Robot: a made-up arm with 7 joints.
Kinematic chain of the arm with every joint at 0, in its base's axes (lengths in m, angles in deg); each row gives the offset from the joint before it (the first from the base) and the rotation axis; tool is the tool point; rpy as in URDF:
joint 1: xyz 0 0 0.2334 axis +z
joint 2: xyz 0 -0.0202 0.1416 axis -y
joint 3: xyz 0 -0.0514 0.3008 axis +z
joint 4: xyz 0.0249 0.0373 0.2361 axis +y
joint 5: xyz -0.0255 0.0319 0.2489 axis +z
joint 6: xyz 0 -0.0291 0.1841 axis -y
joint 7: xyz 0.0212 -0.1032 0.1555 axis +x
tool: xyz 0 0 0 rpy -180 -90 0
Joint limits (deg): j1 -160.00..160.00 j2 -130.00..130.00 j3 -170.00..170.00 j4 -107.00..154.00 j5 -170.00..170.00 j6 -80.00..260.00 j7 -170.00..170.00
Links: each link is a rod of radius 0.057 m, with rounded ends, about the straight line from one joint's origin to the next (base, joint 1, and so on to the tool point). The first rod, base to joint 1, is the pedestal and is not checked.
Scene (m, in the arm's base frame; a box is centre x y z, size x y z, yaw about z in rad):
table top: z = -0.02
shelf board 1: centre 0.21 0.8 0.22 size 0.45 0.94 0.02 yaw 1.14
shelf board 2: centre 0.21 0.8 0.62 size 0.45 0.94 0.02 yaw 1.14
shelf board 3: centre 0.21 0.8 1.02 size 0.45 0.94 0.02 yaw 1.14
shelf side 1: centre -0.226 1 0.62 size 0.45 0.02 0.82 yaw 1.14
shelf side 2: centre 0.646 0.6 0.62 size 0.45 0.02 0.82 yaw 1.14
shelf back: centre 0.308 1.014 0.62 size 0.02 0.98 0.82 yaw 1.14
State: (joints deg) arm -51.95 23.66 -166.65 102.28 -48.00 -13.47 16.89
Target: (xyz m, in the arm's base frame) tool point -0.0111 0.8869 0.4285
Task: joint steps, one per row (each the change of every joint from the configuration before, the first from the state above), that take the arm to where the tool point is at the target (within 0.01 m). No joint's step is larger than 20 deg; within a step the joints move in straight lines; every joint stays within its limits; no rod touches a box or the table.
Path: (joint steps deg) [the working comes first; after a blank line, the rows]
Joints at the target: 117.08 -42.68 -36.10 101.38 -75.72 17.53 16.89
Straight joint move there: touches shelf board 2, shelf side 2.

1: 19.86 0.53 12.07 6.46 -7.47 -1.91 0.06
2: 19.85 0.53 12.07 6.47 -7.47 -1.91 0.06
3: 19.86 0.54 12.06 6.46 -7.47 -1.91 0.05
4: 19.86 0.53 12.07 6.47 -7.47 -1.91 0.06
5: 19.86 0.53 12.07 6.46 -7.47 -1.91 0.06
6: 19.85 0.53 12.07 6.47 -7.48 -1.91 0.06
7: 19.86 0.53 12.07 6.47 -7.47 -1.91 0.06
8: 19.86 0.53 12.07 6.46 -7.47 -1.91 0.06
9: 6.66 -13.70 16.57 -3.99 10.08 15.96 -0.16
10: 6.67 -13.71 16.57 -3.99 10.09 15.96 -0.15
11: 6.67 -13.70 16.58 -4.00 10.08 15.96 -0.16
12: -3.28 -9.83 -5.24 -13.54 0.60 -0.53 0.00
13: -3.27 -9.83 -5.24 -13.55 0.60 -0.54 0.00
14: -3.28 -9.82 -5.24 -13.55 0.60 -0.53 0.00

